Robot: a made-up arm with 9 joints.
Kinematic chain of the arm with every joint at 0, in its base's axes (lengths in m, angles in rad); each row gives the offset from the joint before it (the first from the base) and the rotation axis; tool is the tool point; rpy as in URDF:
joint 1: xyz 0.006 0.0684 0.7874 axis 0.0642 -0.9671 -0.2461
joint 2: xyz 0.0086 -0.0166 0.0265 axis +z
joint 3: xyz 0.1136 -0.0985 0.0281 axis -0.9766 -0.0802 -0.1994
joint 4: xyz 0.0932 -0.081 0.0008 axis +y
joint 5: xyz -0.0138 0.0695 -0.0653 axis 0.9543 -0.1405 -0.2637
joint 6: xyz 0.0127 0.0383 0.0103 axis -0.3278 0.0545 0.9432
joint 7: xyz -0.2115 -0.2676 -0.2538 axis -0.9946 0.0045 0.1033
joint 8: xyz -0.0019 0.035 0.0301 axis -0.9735 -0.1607 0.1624
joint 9: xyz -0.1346 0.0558 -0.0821 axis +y
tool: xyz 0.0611 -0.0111 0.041 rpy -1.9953 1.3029 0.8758
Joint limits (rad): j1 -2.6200..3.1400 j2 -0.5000..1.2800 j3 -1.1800..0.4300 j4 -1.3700..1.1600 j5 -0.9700..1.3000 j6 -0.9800..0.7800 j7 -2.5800..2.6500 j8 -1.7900..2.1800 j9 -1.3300..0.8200
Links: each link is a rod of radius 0.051 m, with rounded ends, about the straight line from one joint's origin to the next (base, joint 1, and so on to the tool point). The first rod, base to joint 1, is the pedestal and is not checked.
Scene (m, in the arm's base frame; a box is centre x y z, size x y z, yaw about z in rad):
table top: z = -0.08
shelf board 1: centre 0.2 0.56 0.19 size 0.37 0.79 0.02 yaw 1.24
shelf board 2: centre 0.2 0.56 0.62 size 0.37 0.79 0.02 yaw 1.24
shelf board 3: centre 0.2 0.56 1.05 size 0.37 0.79 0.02 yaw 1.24
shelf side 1: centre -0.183 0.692 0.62 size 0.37 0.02 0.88 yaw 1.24
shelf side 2: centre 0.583 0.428 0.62 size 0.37 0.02 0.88 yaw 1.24
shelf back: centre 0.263 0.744 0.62 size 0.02 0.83 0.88 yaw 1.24
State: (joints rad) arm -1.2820 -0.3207 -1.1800 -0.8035 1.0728 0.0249 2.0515 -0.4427 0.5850
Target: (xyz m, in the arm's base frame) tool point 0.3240 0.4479 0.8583
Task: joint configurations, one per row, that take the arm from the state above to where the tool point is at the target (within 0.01 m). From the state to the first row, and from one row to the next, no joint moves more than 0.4 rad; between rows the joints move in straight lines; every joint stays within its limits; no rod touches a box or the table.
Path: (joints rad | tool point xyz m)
1: -0.9864 -0.2920 -0.8580 -0.5638 1.1182 0.1759 1.9969 -0.0723 0.6320 | -0.0518 0.3900 0.3890
2: -0.6908 -0.2634 -0.5360 -0.3240 1.1637 0.3269 1.9423 0.2981 0.6790 | -0.0652 0.2108 0.3264
3: -0.3951 -0.2347 -0.2140 -0.0843 1.2091 0.4780 1.8877 0.6685 0.7260 | -0.0185 0.0126 0.3190
4: -0.0995 -0.2060 0.1080 0.1554 1.2546 0.6290 1.8331 1.0389 0.7730 | 0.0279 -0.1566 0.3879
5: 0.1961 -0.1774 0.4300 0.3951 1.3000 0.7800 1.7785 1.4093 0.8200 | 0.0271 -0.2612 0.4994
6: 0.2921 -0.2580 0.2233 0.0833 1.3000 0.4092 1.9963 1.3140 0.8200 | 0.1170 -0.1073 0.4574
7: 0.3881 -0.3387 0.0167 -0.2286 1.3000 0.0383 2.2142 1.2187 0.8200 | 0.2200 0.0453 0.5198
8: 0.4840 -0.4193 -0.1900 -0.5404 1.3000 -0.3325 2.4321 1.1234 0.8200 | 0.2759 0.1579 0.6738
9: 0.5800 -0.5000 -0.3966 -0.8523 1.3000 -0.7033 2.6500 1.0281 0.8200 | 0.2421 0.2093 0.8583
10: 0.2766 -0.4788 -0.5533 -0.8320 1.3000 -0.6704 2.4992 0.7072 0.7598 | 0.2517 0.2857 0.8123
11: -0.0269 -0.4577 -0.7100 -0.8118 1.3000 -0.6375 2.3483 0.3863 0.6996 | 0.2460 0.3650 0.7991
12: -0.3303 -0.4365 -0.8667 -0.7915 1.3000 -0.6046 2.1975 0.0655 0.6394 | 0.2453 0.4266 0.8182
13: -0.6338 -0.4153 -1.0233 -0.7712 1.3000 -0.5718 2.0466 -0.2554 0.5792 | 0.2704 0.4556 0.8488
14: -0.9372 -0.3942 -1.1800 -0.7510 1.3000 -0.5389 1.8958 -0.5763 0.5190 | 0.3240 0.4479 0.8583

